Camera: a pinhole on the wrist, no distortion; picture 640 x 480 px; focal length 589.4 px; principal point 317.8 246.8 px. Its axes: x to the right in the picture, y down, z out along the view. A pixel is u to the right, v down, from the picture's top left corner.
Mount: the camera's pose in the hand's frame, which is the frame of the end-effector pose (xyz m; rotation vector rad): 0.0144 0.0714 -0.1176 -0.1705 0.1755 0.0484
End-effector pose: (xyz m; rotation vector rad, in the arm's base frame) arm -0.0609 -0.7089 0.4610 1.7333 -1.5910 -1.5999
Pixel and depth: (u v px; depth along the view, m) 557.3 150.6 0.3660
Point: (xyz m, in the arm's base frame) -0.3378 -0.8283 0.3357
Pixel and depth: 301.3 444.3 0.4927
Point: -0.5178 -0.7334 0.5628
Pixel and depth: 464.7 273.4 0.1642
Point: -0.1619 -0.7999 0.4942
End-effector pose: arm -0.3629 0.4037 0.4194 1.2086 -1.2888 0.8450
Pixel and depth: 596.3 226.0 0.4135
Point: -0.5125 0.1469 0.6841
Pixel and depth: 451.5 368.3 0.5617
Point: -0.6979 0.0587 0.6464
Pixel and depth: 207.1 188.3 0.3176
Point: -0.5007 0.2236 0.4224
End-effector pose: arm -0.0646 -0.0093 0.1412 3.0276 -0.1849 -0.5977
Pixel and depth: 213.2 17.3 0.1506
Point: -0.0692 -0.0511 0.0978
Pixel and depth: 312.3 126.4 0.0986
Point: -0.0360 -0.0808 0.1514
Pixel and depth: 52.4 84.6 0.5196
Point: -0.3472 -0.0186 -0.2307
